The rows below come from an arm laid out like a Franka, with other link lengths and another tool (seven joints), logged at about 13 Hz.
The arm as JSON. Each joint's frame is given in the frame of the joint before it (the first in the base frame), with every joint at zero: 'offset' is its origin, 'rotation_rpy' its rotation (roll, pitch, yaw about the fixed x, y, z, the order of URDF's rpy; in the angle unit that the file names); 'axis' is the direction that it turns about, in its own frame. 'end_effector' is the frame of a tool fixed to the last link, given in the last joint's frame.
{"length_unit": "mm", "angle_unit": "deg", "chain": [
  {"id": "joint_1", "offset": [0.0, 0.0, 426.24], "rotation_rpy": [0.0, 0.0, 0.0], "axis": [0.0, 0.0, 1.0]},
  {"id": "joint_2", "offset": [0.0, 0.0, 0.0], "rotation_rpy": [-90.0, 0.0, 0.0], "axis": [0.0, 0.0, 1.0]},
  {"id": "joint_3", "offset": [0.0, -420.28, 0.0], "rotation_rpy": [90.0, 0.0, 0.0], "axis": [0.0, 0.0, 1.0]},
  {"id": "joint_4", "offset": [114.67, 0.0, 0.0], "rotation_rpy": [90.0, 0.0, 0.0], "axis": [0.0, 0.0, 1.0]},
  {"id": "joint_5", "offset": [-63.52, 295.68, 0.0], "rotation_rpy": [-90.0, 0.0, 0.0], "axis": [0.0, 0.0, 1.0]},
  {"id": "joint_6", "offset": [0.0, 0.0, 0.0], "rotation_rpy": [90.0, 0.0, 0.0], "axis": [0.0, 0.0, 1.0]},
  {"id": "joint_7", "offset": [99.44, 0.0, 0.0], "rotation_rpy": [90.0, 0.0, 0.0], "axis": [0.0, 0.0, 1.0]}
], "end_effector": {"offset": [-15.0, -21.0, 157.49], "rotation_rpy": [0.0, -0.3, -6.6]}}
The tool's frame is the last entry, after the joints.
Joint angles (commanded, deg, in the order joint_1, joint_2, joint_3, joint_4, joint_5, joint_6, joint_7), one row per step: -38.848, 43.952, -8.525, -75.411, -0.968, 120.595, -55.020; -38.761, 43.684, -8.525, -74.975, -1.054, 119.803, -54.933; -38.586, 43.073, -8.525, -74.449, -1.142, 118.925, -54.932; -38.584, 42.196, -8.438, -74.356, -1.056, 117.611, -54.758; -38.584, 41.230, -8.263, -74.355, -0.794, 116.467, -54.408; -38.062, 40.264, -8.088, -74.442, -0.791, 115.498, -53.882; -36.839, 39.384, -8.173, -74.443, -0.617, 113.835, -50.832; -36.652, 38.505, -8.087, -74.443, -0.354, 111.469, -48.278; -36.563, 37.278, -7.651, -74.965, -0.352, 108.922, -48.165; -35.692, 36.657, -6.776, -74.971, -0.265, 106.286, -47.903; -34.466, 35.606, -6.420, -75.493, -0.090, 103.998, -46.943; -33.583, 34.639, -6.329, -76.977, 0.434, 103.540, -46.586
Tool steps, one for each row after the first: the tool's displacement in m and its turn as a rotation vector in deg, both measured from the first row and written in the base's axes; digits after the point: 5 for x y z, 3 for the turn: 0.00066, 0.00099, 0.00517, 0.021, 0.093, -0.007; 0.00220, 0.00269, 0.01522, -0.173, -0.074, 0.157; 0.00055, 0.00560, 0.02516, 0.214, -0.003, -0.133; -0.00033, 0.00941, 0.03572, 0.635, -0.227, -0.590; 0.00310, 0.01769, 0.04596, 0.830, -0.351, -0.569; 0.01060, 0.03285, 0.05478, 1.304, -0.191, -2.688; 0.00848, 0.04093, 0.06259, 2.392, 0.455, -5.317; 0.00414, 0.05113, 0.07112, 3.888, 1.622, -5.286; 0.01059, 0.07059, 0.07521, 5.664, 2.835, -4.233; 0.01518, 0.09095, 0.08216, 7.000, 3.960, -3.952; 0.01661, 0.10541, 0.08409, 8.027, 4.378, -3.647
